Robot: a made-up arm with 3 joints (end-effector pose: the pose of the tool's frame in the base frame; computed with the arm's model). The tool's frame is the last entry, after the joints. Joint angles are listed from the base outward.
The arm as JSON. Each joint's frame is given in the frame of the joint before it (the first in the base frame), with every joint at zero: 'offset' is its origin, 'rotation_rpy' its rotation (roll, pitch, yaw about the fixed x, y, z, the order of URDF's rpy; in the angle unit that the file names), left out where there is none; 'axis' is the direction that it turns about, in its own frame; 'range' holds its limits. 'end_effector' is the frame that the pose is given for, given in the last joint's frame.
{
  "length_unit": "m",
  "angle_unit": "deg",
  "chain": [
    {
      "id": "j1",
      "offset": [
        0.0,
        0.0,
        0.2
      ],
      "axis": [
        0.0,
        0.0,
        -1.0
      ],
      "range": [
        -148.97,
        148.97
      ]
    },
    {
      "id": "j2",
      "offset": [
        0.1,
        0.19,
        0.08
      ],
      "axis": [
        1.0,
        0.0,
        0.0
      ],
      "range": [
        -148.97,
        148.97
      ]
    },
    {
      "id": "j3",
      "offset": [
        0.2,
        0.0,
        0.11
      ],
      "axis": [
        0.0,
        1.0,
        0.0
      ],
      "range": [
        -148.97,
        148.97
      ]
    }
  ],
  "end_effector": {
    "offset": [
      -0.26,
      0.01,
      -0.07
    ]
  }
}
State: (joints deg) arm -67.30 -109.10 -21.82
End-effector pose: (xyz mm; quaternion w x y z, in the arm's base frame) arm -94.6 131.3 287.4 0.3886 -0.6050 -0.5346 0.4439
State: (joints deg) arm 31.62 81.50 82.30
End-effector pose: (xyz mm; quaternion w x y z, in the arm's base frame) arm 81.3 -241.3 342.8 0.6659 0.6087 0.3457 0.2579
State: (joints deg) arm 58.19 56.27 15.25
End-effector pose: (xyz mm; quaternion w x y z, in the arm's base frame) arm 104.0 28.4 349.9 0.7942 0.4653 -0.1250 -0.3703
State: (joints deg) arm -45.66 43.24 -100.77
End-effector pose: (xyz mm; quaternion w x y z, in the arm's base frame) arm 85.8 499.7 190.4 0.6565 0.4944 -0.5689 -0.0316
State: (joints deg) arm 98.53 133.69 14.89
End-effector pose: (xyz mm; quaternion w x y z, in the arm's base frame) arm 98.4 -45.9 211.8 0.3447 0.6335 -0.6576 -0.2177
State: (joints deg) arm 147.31 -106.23 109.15
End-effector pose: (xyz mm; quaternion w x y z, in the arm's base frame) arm 28.8 -635.8 164.6 0.5275 -0.3389 -0.5825 0.5173
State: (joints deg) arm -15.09 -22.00 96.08
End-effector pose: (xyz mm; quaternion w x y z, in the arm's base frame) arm 160.5 395.5 624.8 0.6693 -0.2223 0.7069 -0.0545
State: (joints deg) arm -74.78 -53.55 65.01
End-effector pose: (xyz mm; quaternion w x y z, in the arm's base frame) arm -401.1 240.5 459.8 0.7452 -0.5932 0.1505 0.2649
